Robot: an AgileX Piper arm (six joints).
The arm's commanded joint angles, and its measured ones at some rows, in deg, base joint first. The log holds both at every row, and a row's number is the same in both.
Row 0, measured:
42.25 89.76 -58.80 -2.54 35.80 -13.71
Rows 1 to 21, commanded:
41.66 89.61 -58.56 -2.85 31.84 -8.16
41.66 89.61 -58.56 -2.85 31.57 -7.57
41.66 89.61 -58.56 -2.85 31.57 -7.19
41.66 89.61 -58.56 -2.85 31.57 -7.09
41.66 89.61 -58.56 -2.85 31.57 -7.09
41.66 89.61 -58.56 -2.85 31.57 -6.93
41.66 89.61 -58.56 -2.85 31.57 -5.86
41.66 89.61 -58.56 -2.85 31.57 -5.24
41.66 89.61 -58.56 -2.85 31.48 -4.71
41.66 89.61 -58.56 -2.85 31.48 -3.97
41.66 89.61 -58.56 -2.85 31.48 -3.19
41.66 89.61 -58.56 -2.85 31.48 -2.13
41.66 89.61 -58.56 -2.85 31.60 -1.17
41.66 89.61 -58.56 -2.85 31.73 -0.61
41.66 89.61 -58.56 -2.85 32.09 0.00
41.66 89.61 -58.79 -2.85 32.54 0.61
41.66 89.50 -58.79 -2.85 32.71 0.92
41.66 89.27 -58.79 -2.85 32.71 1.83
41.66 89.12 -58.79 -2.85 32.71 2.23
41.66 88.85 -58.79 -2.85 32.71 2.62
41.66 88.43 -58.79 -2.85 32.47 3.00
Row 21, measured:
42.25 89.83 -58.80 -2.59 32.83 0.84
